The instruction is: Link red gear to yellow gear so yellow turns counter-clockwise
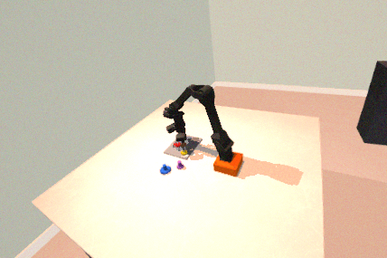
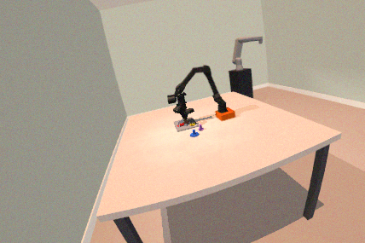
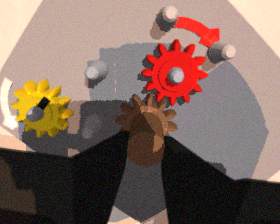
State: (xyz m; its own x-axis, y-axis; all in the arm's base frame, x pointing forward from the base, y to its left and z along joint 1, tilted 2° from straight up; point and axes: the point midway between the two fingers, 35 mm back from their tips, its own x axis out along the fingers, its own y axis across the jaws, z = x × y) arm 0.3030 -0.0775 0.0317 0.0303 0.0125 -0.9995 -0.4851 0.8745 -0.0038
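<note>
The brown gear lies 1 cm below my gripper tip. Also, from my gripper tip: red arrow (6 cm ahead, 3 cm below, 1 cm to the left); yellow gear (6 cm to the left, 4 cm behind, 2 cm below); red gear (4 cm ahead, 2 cm below, 1 cm to the left).
</note>
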